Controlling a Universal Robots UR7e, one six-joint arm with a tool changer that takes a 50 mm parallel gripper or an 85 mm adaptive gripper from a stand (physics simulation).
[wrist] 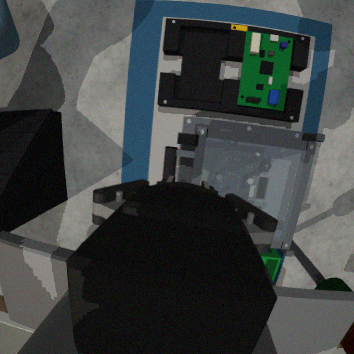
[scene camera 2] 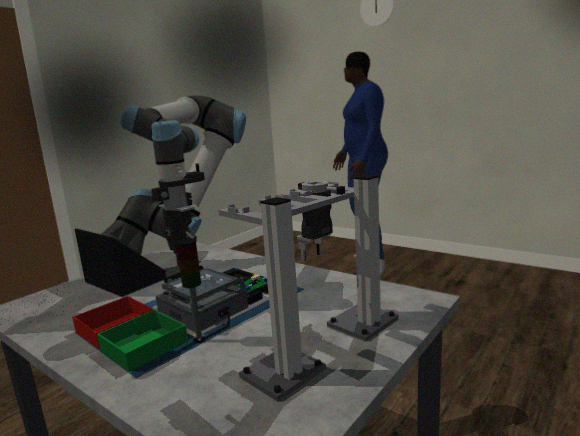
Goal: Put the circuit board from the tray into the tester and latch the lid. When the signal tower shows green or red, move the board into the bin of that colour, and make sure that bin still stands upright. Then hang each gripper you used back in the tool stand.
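Frame: origin at the arm's base, x left, y back, z up, level; metres.
Where they show: arm's base, origin of its link: (scene camera 2: 118, 249).
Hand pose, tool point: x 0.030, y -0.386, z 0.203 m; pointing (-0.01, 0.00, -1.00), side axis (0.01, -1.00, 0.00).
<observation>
Each offset is from my tool point to the top centre of the thing. "*": to the spot under its first point. Level surfaces: height alone.
The green circuit board @[dx +0.170, dy -0.087, dz -0.274 m] (scene camera 2: 256, 285) (wrist: 266, 70) lies in the right half of the black tray @[* dx +0.217, dy +0.036, dz -0.292 m] (scene camera 2: 239, 273) (wrist: 172, 45). The left nest of the tray is bare. The grey tester @[* dx -0.091, dy -0.069, dz -0.268 m] (scene camera 2: 172, 309) has its clear lid @[dx -0.002, dy -0.079, dz -0.216 m] (scene camera 2: 215, 282) (wrist: 235, 160) over it; I cannot tell whether the lid is fully down or latched. My gripper (scene camera 2: 180, 243) (wrist: 185, 215), the adaptive one, hangs above the tester, its linkages spread wide and open; its own body hides the fingertips in the wrist view. The signal tower @[* dx -0.110, dy -0.216, dz -0.110 m] (scene camera 2: 188, 267) has a dim red top and green bottom, neither clearly lit. The red bin @[* dx -0.287, dy +0.022, dz -0.280 m] (scene camera 2: 86, 331) and green bin @[dx -0.201, dy -0.113, dz -0.265 m] (scene camera 2: 155, 348) stand upright.
The tool stand (scene camera 2: 282, 300) rises at the front right and holds the parallel gripper (scene camera 2: 310, 247). A black wedge-shaped panel (scene camera 2: 117, 262) (wrist: 32, 160) stands beside the tester. A blue mat @[dz -0.310 m] (scene camera 2: 245, 317) (wrist: 140, 100) lies under the fixtures. A person (scene camera 2: 367, 122) stands behind the table.
</observation>
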